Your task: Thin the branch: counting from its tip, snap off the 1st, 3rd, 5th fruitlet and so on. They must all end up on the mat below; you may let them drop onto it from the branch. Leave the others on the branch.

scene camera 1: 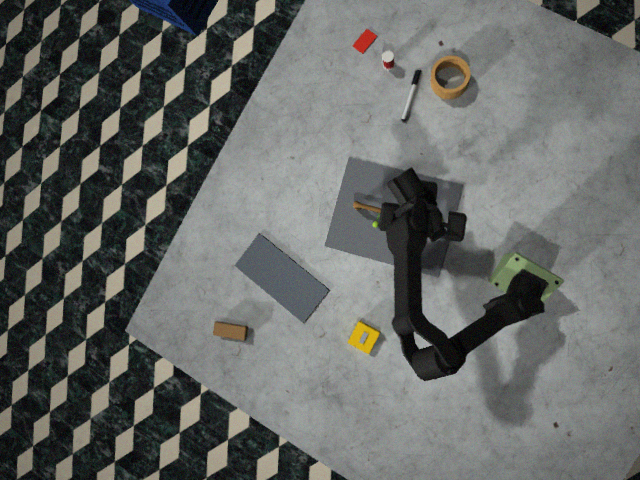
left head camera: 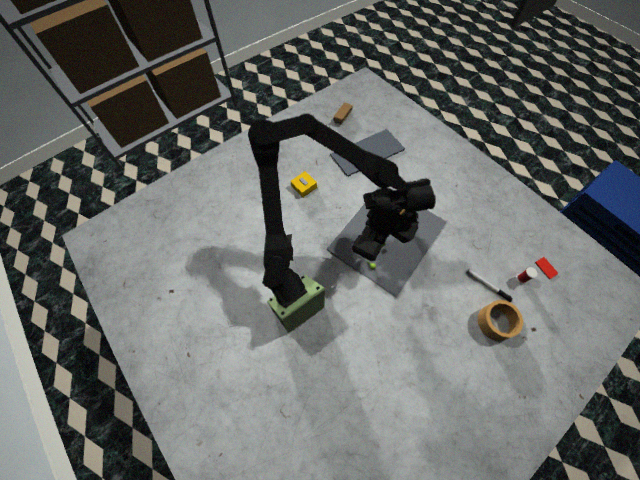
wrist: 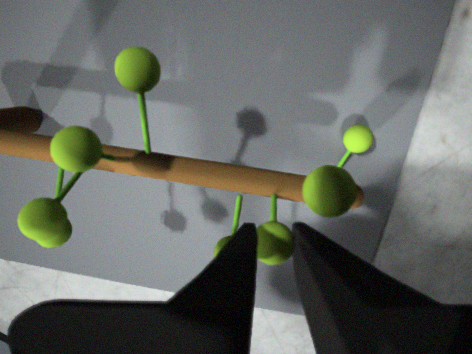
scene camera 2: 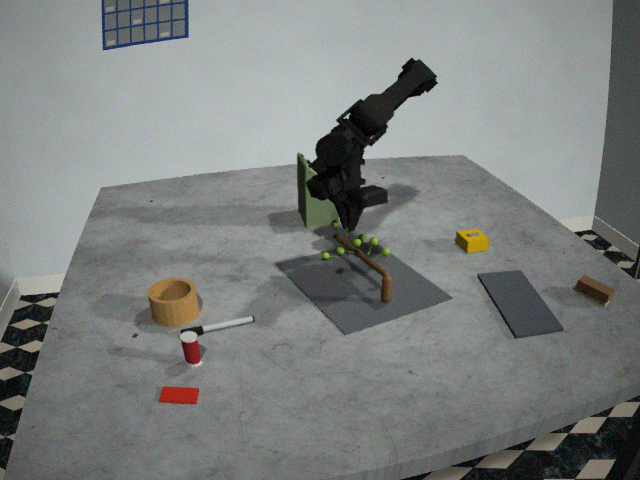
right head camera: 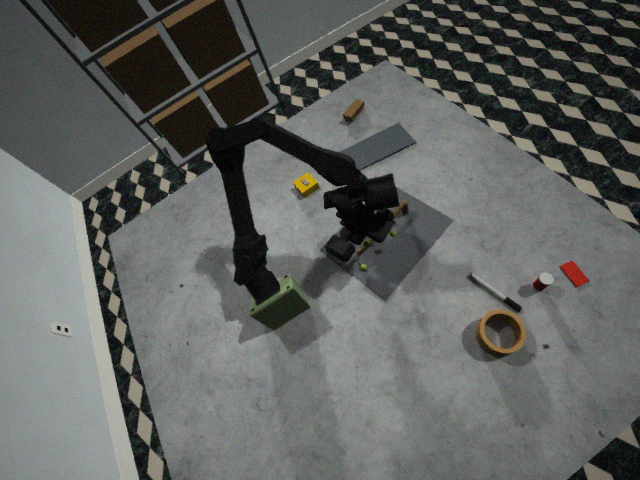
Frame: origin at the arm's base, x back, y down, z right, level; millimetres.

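Where they show: gripper, fingertip midpoint: [left head camera: 376, 237] [wrist: 272, 233] [scene camera 2: 348, 229] [right head camera: 363, 237]; arm's base, origin of the base link: [scene camera 1: 528, 284] [left head camera: 291, 296] [scene camera 2: 318, 172] [right head camera: 268, 294].
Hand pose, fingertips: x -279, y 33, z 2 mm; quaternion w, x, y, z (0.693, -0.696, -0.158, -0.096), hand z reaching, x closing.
Things, the pixels of their top centre, and the offset from my fingertips. Level surfaces: height alone.
- brown branch, middle of its top: [wrist: 138, 167] [scene camera 2: 359, 251] [scene camera 1: 395, 214] [right head camera: 381, 226] dx -62, dy +19, dz -4 mm
- dark grey mat, its level: dy +79 mm
- second fruitlet, middle of its top: [wrist: 231, 244] dx -11, dy +9, dz -16 mm
- large dark green fruitlet, middle of its top: [wrist: 331, 215] dx +8, dy -21, dz +23 mm
- orange ring-shaped cup, middle of its top: [scene camera 2: 171, 290] [right head camera: 502, 330] [scene camera 1: 450, 74] [left head camera: 504, 318] dx -111, dy +31, dz +367 mm
- marker, middle of its top: [scene camera 2: 217, 323] [scene camera 1: 410, 94] [right head camera: 495, 290] [left head camera: 490, 284] dx -180, dy +68, dz +288 mm
- white cylinder, middle of its top: [scene camera 2: 188, 336] [scene camera 1: 387, 56] [right head camera: 546, 278] [left head camera: 531, 272] dx -272, dy +28, dz +339 mm
- red card, middle of its top: [scene camera 2: 179, 394] [scene camera 1: 364, 40] [right head camera: 574, 273] [left head camera: 547, 267] dx -360, dy +77, dz +368 mm
- yellow block, middle of its top: [scene camera 2: 473, 233] [scene camera 1: 363, 338] [left head camera: 303, 181] [right head camera: 304, 181] dx +16, dy +50, dz -308 mm
- grey plate, middle of its top: [scene camera 2: 518, 299] [scene camera 1: 280, 277] [right head camera: 375, 147] [left head camera: 368, 151] dx -248, dy +75, dz -286 mm
- brown block, middle of its top: [scene camera 2: 596, 284] [scene camera 1: 229, 331] [right head camera: 353, 107] [left head camera: 343, 110] dx -295, dy +51, dz -475 mm
The brown branch [scene camera 2: 369, 262] [wrist: 225, 177] [scene camera 1: 366, 207] stands over the dark grey mat [scene camera 2: 320, 279] [wrist: 300, 50] [left head camera: 408, 268] [scene camera 1: 351, 180]. In the wrist view its tip is at the right. My gripper [wrist: 272, 233] [scene camera 2: 351, 227] is shut on a green fruitlet [wrist: 274, 244], whose stem still meets the branch. A second fruitlet [wrist: 223, 246] is partly hidden behind the left finger. Toward the tip are a large dark green fruitlet [wrist: 330, 191] and a small bright one [wrist: 358, 139]. Farther from the tip are one fruitlet [wrist: 137, 69] above the branch and several at the left [wrist: 76, 149].
An orange ring-shaped cup [scene camera 2: 173, 312], a marker [scene camera 2: 227, 324], a red and white cylinder [scene camera 2: 191, 349] and a red card [scene camera 2: 179, 395] lie on one side. A yellow block [scene camera 2: 471, 241], a grey plate [scene camera 2: 519, 304] and a brown block [scene camera 2: 594, 290] lie on the other.
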